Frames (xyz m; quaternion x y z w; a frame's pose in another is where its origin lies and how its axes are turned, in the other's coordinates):
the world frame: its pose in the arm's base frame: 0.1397 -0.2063 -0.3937 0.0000 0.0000 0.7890 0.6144
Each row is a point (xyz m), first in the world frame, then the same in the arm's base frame.
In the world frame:
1: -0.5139 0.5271 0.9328
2: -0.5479 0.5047 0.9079
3: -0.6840 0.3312 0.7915
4: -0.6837 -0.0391 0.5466
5: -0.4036 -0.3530 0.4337
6: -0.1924 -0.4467 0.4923
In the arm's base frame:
1: -0.2454 -0.8337 0.5391
2: -0.2154 -0.8612 0.5142
3: -0.0138 -0.9506 0.3978
4: 0.3451 -0.8596 0.1529
5: 0.5808 -0.5111 0.0400
6: 0.6199 -0.2834 0.0986

